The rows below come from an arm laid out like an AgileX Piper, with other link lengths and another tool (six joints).
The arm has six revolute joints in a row. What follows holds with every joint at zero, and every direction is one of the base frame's.
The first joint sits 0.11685 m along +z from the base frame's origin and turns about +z.
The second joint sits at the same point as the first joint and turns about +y.
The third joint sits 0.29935 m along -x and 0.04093 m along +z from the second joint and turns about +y.
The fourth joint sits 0.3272 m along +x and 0.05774 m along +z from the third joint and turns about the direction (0.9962, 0, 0.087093).
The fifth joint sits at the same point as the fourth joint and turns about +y.
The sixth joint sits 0.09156 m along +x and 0.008 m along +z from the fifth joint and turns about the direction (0.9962, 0, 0.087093).
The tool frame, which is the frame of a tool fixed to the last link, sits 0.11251 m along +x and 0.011 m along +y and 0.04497 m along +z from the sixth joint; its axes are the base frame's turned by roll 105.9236, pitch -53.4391 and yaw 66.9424 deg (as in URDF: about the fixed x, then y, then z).
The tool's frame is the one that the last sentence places.
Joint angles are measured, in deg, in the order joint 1, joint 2, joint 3, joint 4, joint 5, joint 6. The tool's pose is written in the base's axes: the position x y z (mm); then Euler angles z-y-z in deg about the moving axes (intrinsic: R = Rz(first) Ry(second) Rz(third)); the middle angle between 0 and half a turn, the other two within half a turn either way. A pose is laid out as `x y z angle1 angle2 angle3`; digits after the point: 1 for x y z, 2 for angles.
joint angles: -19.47, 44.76, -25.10, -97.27, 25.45, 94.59
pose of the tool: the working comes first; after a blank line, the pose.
Where each joint sits with the arm in this pose, in the base's axes (m; each line is computed from the numbers above, not from the rounded line before):
joint 1: 0.0000 0.0000 0.1168
joint 2: 0.0000 0.0000 0.1168
joint 3: -0.1732 0.0612 0.3567
joint 4: 0.1356 -0.0479 0.3010
joint 5: 0.1356 -0.0479 0.3010
joint 6: 0.1994 -0.1121 0.2848
the tool: 0.2954 -0.1859 0.2969

295.4 -185.9 296.9 -58.13 112.59 132.92
